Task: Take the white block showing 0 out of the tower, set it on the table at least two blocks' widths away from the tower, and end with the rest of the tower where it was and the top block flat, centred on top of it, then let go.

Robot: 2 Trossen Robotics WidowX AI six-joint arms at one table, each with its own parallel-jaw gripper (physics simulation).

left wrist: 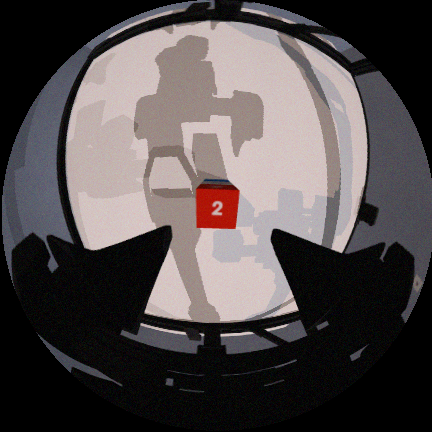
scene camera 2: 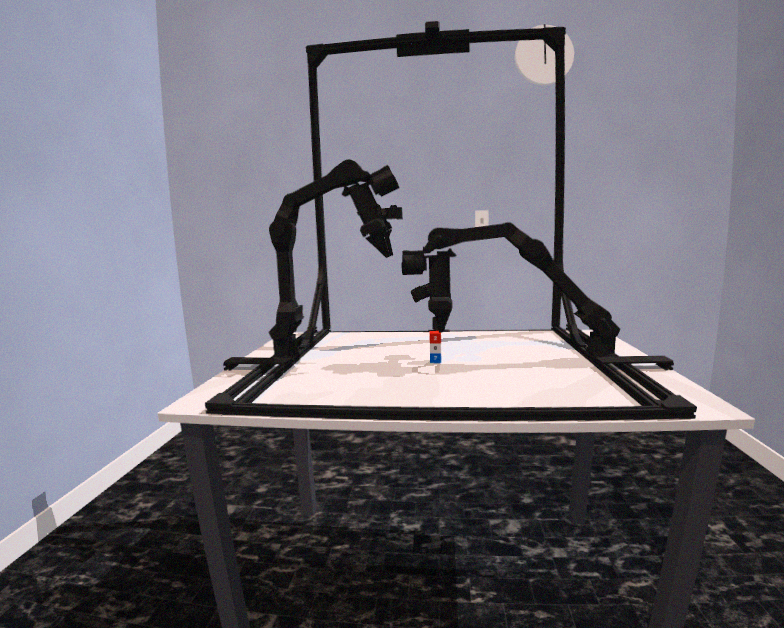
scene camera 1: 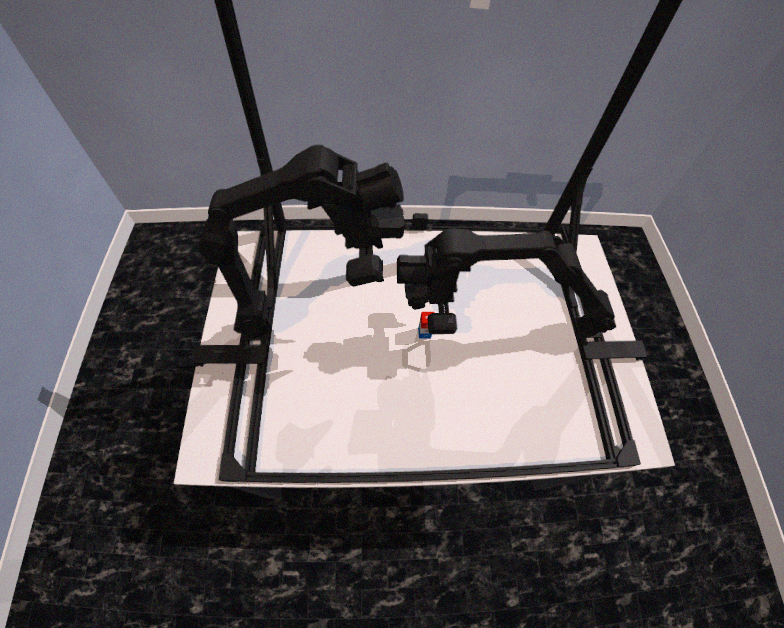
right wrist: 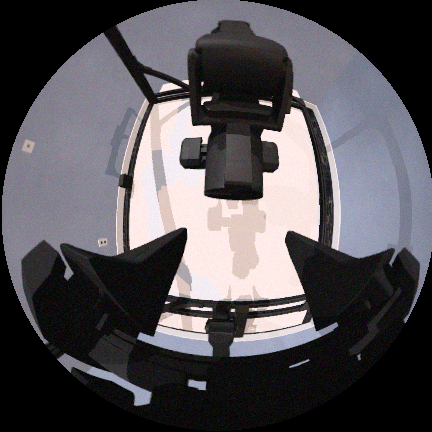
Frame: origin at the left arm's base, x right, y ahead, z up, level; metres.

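Seen in the pictures: left gripper, fingertip midpoint: (left wrist: 222,232) (scene camera 2: 441,329) (scene camera 1: 435,314); right gripper, fingertip midpoint: (scene camera 2: 389,256) (scene camera 1: 381,264) (right wrist: 237,234); left arm's base, link origin: (left wrist: 211,330) (scene camera 2: 601,353) (scene camera 1: 588,327); right arm's base, link origin: (scene camera 2: 285,354) (scene camera 1: 255,329) (right wrist: 220,311).
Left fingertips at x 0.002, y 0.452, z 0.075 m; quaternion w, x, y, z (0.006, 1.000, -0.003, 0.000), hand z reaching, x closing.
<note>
Offsets run from my left fingertips to a thing's top centre. "spot": to the spot under its first point. Level surfaces: height alone.
The tower stands upright on the table. Its white block showing 0 @(dx -0.005, dy +0.016, dz -0.036 m) (scene camera 2: 435,348) is in the middle, between a red block showing 2 @(dx -0.005, dy +0.016, dz -0.007 m) (scene camera 1: 426,318) (scene camera 2: 435,336) (left wrist: 217,207) on top and a blue block showing 7 @(spot: dx -0.022, dy +0.021, dz -0.062 m) (scene camera 1: 424,333) (scene camera 2: 435,358) at the bottom. The red block lies flat. My left gripper (scene camera 1: 443,323) (scene camera 2: 440,328) (left wrist: 222,232) is open and empty, pointing down close above and behind the tower; it hides part of the tower in scene camera 1. My right gripper (scene camera 1: 364,270) (scene camera 2: 391,254) (right wrist: 237,234) is open and empty, high up to the left of the tower.
The left arm's wrist section (right wrist: 233,165) shows in the right wrist view and hides the tower there. A black frame @(spot: dx -0.368, dy +0.040, dz -0.074 m) (scene camera 1: 425,473) (scene camera 2: 451,412) runs along the edges of the white table @(dz -0.094 m) (scene camera 1: 327,418) (scene camera 2: 458,392). Arm shadows lie around the tower.
</note>
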